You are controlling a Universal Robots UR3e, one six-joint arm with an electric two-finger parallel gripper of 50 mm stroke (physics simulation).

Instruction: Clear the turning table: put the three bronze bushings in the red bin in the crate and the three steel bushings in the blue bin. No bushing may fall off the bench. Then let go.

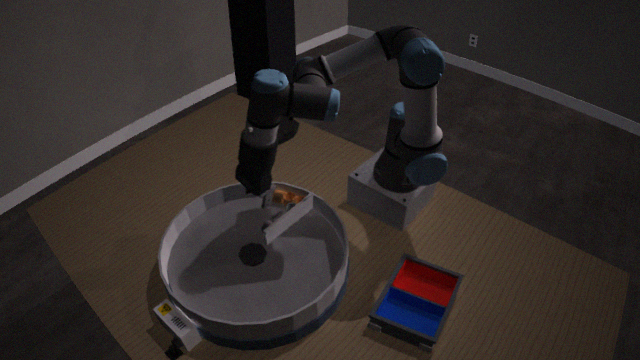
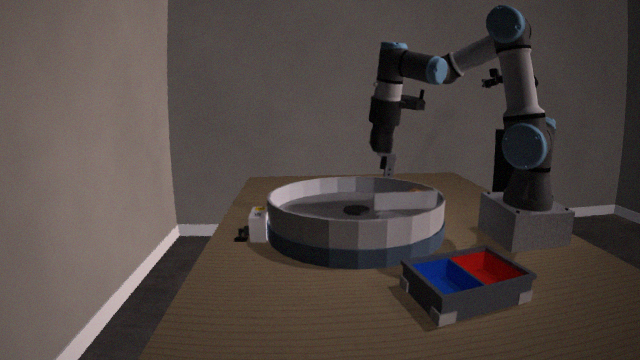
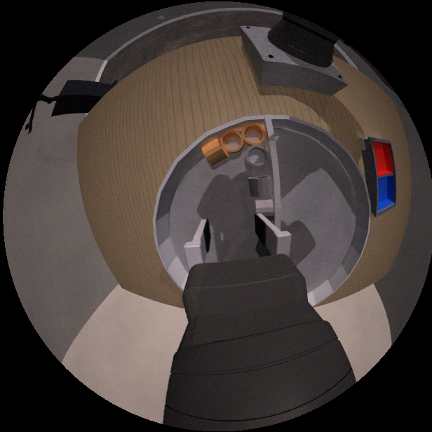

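Seen in the pictures: gripper, fingertip midpoint: [image 1: 257,198] [image 2: 385,172]; arm's base at its link origin: [image 1: 397,176] [image 2: 527,203].
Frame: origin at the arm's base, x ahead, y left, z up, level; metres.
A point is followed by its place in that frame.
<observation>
Two bronze bushings stand upright by the turning table's [image 1: 300,320] @[x 0.475, y 0.003, z -0.024 m] [image 2: 360,232] @[x 0.435, y 0.020, z -0.014 m] [image 3: 192,195] rim: one [image 3: 263,135] near the divider, one [image 3: 223,142] beside it. A third bronze bushing [image 3: 215,152] lies on its side. One steel bushing [image 3: 257,165] stands upright; another [image 3: 259,186] lies on its side; a third [image 3: 264,206] lies close to the divider, partly hidden by a finger. My gripper [image 2: 388,174] @[x 0.289, y -0.227, z 0.046 m] [image 3: 232,225] is open and empty above the turning table. The red bin [image 1: 425,283] @[x 0.226, y 0.177, z -0.083 m] [image 2: 487,270] @[x 0.212, y 0.133, z -0.080 m] [image 3: 383,158] and blue bin [image 1: 412,315] @[x 0.321, y 0.184, z -0.083 m] [image 2: 442,277] @[x 0.307, y 0.120, z -0.082 m] [image 3: 385,192] hold no bushings.
A straight white divider [image 1: 291,220] @[x 0.256, y -0.160, z -0.018 m] [image 2: 406,200] @[x 0.259, y -0.161, z -0.012 m] [image 3: 275,175] runs inward from the turning table's rim, next to the bushings. The grey crate [image 1: 397,335] @[x 0.385, y 0.176, z -0.077 m] [image 2: 487,302] @[x 0.298, y 0.251, z -0.069 m] stands beside the turning table. A white box with a yellow label [image 1: 175,324] @[x 0.619, y -0.205, z -0.031 m] [image 2: 258,227] @[x 0.615, y -0.170, z -0.053 m] sits against its outer wall.
</observation>
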